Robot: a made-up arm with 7 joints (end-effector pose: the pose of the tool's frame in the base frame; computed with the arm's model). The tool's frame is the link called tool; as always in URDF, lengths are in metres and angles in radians. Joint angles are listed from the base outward.
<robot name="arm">
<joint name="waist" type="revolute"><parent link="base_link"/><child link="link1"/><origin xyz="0 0.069 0" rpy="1.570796 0 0"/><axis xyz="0 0 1"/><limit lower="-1.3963" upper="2"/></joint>
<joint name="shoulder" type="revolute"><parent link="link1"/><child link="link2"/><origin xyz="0 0 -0.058" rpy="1.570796 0 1.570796"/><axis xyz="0 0 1"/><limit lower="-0.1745" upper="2"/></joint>
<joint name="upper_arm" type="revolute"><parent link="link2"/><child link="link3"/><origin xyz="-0.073 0 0" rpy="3.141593 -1.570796 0"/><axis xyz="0 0 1"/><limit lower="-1.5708" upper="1.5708"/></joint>
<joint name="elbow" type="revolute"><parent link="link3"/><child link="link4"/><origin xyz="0 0 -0.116" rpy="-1.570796 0 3.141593"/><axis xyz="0 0 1"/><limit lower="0" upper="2.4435"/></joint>
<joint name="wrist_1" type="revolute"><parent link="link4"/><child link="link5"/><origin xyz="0 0.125 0" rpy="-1.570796 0 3.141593"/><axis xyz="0 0 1"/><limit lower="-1.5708" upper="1.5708"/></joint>
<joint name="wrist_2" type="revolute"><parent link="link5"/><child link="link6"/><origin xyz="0 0 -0.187" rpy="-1.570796 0 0"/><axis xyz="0 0 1"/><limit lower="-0.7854" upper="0.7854"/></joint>
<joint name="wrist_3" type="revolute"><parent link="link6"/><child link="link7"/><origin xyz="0 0 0" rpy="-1.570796 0 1.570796"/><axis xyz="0 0 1"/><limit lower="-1.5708" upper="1.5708"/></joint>
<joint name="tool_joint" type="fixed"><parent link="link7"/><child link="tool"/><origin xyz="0 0 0" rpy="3.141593 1.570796 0"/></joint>
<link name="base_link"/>
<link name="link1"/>
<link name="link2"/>
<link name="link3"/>
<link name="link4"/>
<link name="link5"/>
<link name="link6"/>
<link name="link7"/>
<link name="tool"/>
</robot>
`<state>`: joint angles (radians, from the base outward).
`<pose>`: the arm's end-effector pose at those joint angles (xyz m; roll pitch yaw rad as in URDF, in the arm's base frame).
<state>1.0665 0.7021 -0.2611 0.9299 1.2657 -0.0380 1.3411</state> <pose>0.4043 0.3202 0.0528 2.7275 -0.7951 2.3389</pose>
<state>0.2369 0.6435 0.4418 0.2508 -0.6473 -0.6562 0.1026</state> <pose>0.1556 0.4482 -0.3463 1.0174 -0.6315 -0.9087</pose>
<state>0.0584 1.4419 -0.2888 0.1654 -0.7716 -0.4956 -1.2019</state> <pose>0.0537 0.6177 -0.0754 2.0043 0.6967 -1.0456</pose>
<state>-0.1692 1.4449 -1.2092 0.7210 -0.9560 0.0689 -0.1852</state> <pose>0.0307 0.5228 -0.2531 -0.3590 0.6167 -2.6039</pose>
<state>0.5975 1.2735 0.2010 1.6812 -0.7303 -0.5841 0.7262</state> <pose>0.2434 0.2930 0.1824 1.4687 0.7353 -1.7606</pose>
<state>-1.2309 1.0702 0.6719 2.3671 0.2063 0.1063 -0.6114</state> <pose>0.1847 0.1624 -0.1158 1.7228 -0.6849 -1.6357</pose>
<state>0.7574 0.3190 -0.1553 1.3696 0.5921 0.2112 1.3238</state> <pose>0.3936 0.1609 0.0233 2.3393 -1.2138 2.4540</pose>
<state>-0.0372 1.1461 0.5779 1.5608 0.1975 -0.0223 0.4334</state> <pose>0.2640 0.3723 0.0664 1.7425 -0.5842 -1.6876</pose>
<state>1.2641 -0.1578 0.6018 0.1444 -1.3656 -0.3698 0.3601</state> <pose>0.4836 0.0739 -0.1143 1.3464 -0.8426 -1.9948</pose>
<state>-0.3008 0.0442 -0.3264 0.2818 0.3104 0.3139 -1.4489</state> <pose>-0.0665 0.1208 -0.4918 1.3988 0.3468 -0.0311</pose>
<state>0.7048 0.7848 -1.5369 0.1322 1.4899 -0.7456 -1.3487</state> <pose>0.2483 0.4500 -0.2898 2.8861 -1.0551 -1.1095</pose>
